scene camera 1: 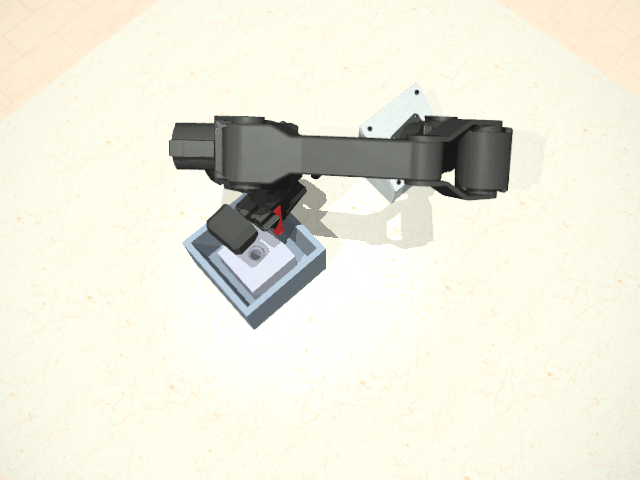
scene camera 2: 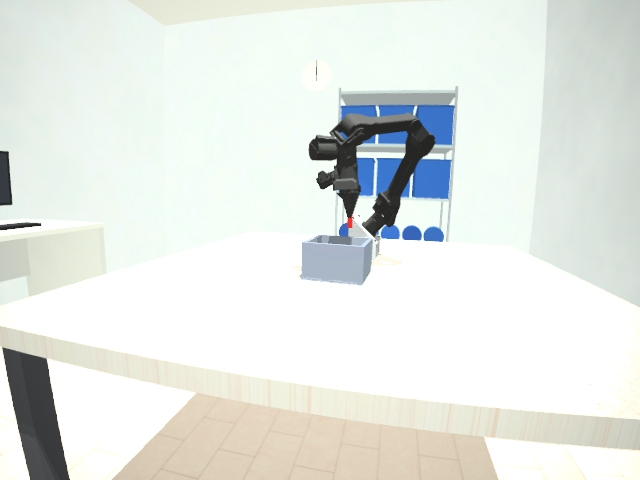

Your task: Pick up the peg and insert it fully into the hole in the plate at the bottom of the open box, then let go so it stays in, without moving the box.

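Note:
The red peg [scene camera 1: 278, 221] [scene camera 2: 349, 222] is held upright at the fingertips, with its lower part showing. My gripper [scene camera 2: 349, 214] is shut on the peg and points down. In the scene camera 2 view the peg's lower end is above the rim of the box. The open grey-blue box [scene camera 1: 289, 289] [scene camera 2: 336, 262] stands on the table below the gripper. In the scene camera 1 view the pale plate [scene camera 1: 260, 276] lies at the box's bottom, and its round hole [scene camera 1: 256, 253] shows, shaded, to the lower left of the peg. Arm parts hide the box's back corner and most of the fingers.
The arm's pale metal base block [scene camera 1: 392, 111] stands to the upper right of the box in the scene camera 1 view. The dark block [scene camera 1: 232, 228] on the gripper overhangs the box's left side. A shelf rack [scene camera 2: 398, 93] with blue bins stands behind the table.

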